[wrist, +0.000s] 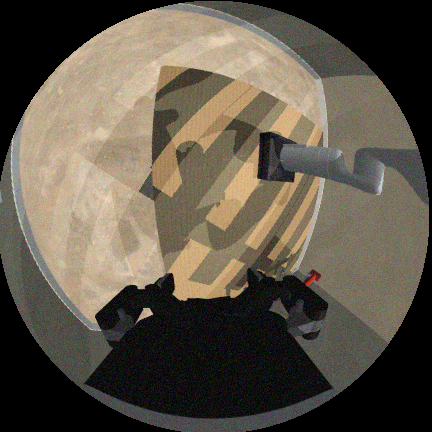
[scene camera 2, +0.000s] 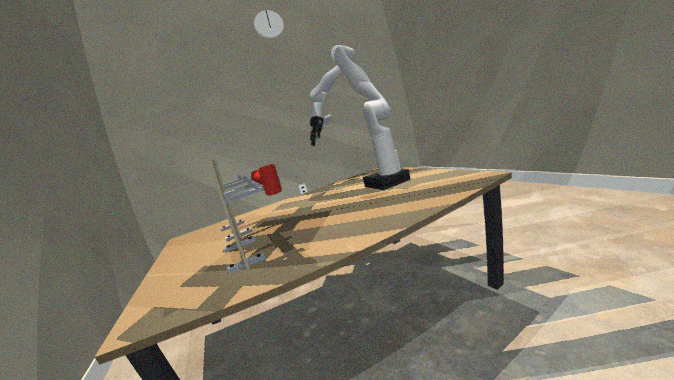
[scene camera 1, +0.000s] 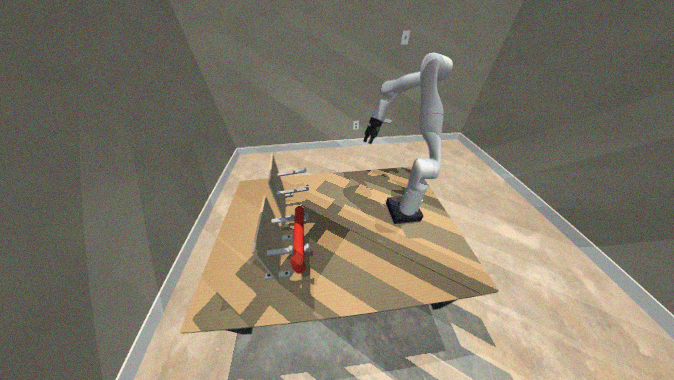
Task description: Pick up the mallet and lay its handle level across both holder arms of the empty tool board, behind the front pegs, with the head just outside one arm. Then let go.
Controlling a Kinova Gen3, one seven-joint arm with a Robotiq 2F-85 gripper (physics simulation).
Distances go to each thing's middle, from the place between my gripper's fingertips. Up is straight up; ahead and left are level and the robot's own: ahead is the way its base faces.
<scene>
Now: hand 430 mm short of the red mallet [scene camera 1: 297,260], 550 mm to the right of it and 50 mm above it.
</scene>
